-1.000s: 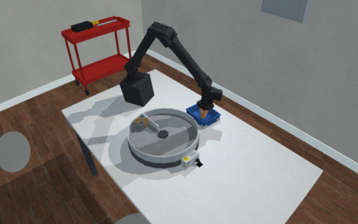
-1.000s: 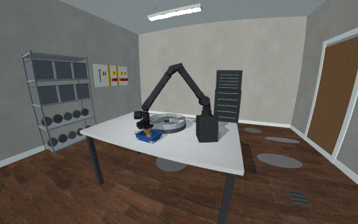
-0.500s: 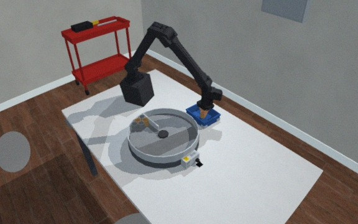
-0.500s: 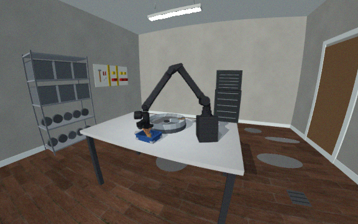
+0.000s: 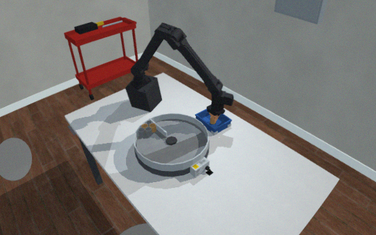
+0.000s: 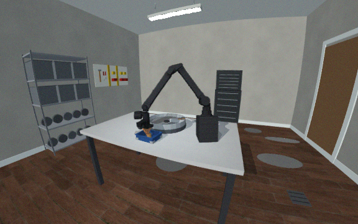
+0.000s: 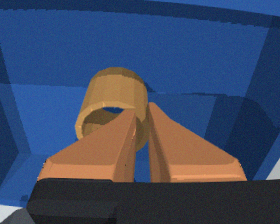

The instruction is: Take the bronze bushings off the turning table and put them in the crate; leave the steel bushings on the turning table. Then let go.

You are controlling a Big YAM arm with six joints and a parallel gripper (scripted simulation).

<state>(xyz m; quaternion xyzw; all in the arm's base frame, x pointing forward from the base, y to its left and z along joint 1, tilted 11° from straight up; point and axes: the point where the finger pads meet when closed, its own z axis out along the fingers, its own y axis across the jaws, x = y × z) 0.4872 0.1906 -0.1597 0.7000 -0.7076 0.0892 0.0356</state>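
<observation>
Now: the crate 2 cm behind my hand and 1 cm below it. From my hand the other things lie so: grey turning table: 3 cm behind, 34 cm to the right, 2 cm above.
</observation>
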